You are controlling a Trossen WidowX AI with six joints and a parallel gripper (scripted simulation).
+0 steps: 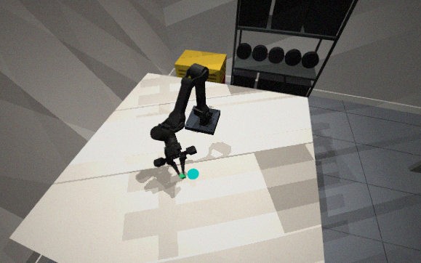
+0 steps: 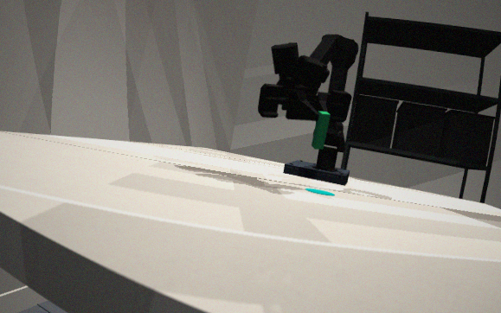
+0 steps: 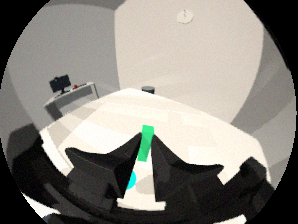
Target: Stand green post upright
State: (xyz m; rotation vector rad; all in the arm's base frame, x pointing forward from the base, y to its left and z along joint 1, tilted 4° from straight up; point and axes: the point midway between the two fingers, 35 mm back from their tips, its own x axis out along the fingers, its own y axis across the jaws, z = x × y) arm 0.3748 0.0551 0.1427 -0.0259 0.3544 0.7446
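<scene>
The cyan circle is 80 mm behind my gripper tip and 140 mm below it. Also, from my gripper tip: green post (10 mm behind, 20 mm below).
</scene>
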